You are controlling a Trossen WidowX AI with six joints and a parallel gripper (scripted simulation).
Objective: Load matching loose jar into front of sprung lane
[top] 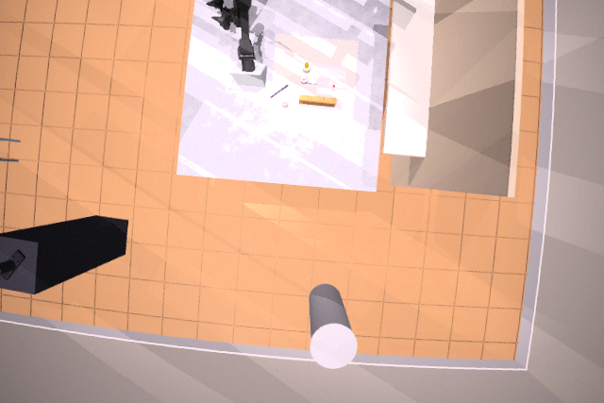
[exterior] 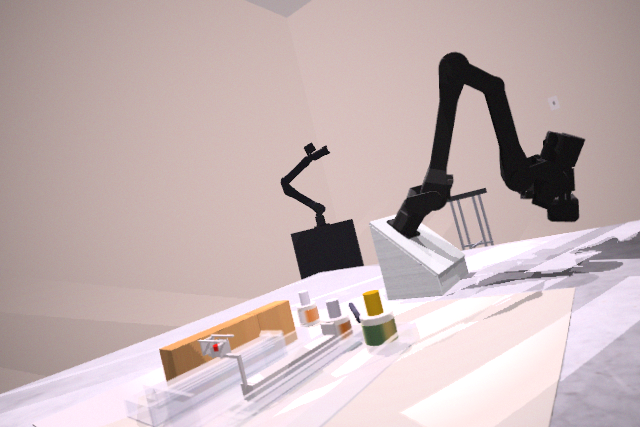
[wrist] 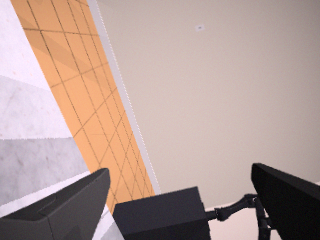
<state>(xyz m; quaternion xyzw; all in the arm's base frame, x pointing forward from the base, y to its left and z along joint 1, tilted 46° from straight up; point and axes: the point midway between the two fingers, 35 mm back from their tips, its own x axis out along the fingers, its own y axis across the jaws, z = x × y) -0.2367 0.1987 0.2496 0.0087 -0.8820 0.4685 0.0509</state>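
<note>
My gripper tip is now 45 cm short of the thin dark rod, 37 cm to the left of it and 15 cm above it. From my gripper tip the other things lie so: clear sprung lane: 75 cm ahead, 32 cm to the right, 14 cm below; then red mark: 78 cm ahead, 33 cm to the right, 9 cm below.
</note>
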